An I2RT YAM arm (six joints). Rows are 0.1 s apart.
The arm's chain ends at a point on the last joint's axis. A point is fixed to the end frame.
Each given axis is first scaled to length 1.
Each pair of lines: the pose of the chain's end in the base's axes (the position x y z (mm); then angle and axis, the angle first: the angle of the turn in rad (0 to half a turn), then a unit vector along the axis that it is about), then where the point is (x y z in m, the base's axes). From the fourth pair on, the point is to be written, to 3 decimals.
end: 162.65 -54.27 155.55 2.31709 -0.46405 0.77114 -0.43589
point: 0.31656 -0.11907 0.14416
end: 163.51 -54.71 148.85 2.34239 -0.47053 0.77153 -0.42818
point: 0.31719 -0.11916 0.13315
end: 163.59 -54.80 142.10 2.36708 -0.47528 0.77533 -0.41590
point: 0.31671 -0.11895 0.12076
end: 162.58 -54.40 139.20 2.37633 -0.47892 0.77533 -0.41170
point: 0.316 -0.118 0.116
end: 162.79 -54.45 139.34 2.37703 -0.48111 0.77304 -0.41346
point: 0.316 -0.118 0.117
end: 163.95 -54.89 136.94 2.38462 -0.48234 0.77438 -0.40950
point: 0.317 -0.118 0.112
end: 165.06 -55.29 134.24 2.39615 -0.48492 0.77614 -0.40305
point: 0.318 -0.118 0.107
